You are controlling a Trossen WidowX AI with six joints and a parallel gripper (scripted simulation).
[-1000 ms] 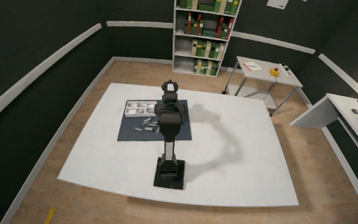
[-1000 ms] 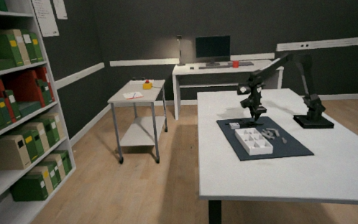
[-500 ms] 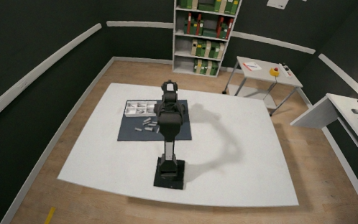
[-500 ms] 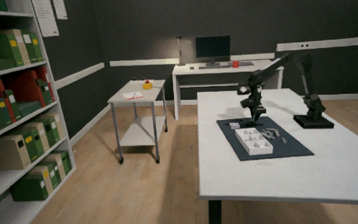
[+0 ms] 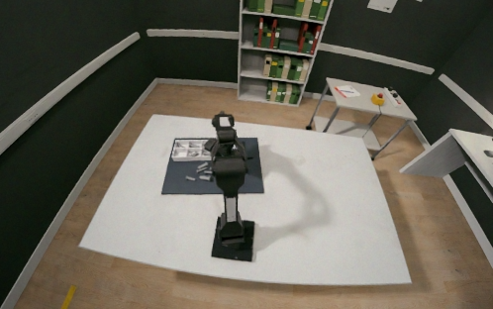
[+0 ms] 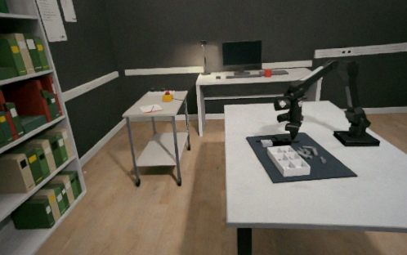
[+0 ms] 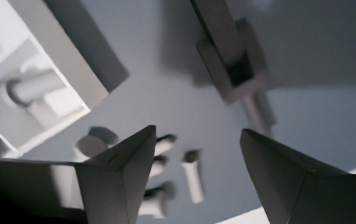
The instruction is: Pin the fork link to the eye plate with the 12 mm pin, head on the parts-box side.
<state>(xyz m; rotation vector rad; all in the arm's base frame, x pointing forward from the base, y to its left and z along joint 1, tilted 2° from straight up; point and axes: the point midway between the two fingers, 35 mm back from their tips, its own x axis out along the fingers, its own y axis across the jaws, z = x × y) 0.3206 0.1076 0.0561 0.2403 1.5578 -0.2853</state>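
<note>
Now: the pin 70 mm below my hand, 50 mm to the left of it and 30 mm behind it. Also, from my hand: dark blue mat (90 mm below, 60 mm to the left, 20 mm ahead); then eye plate (70 mm below, 50 mm ahead, 30 mm to the right); then grey block (130 mm ahead, 60 mm below, 10 mm to the right).
</note>
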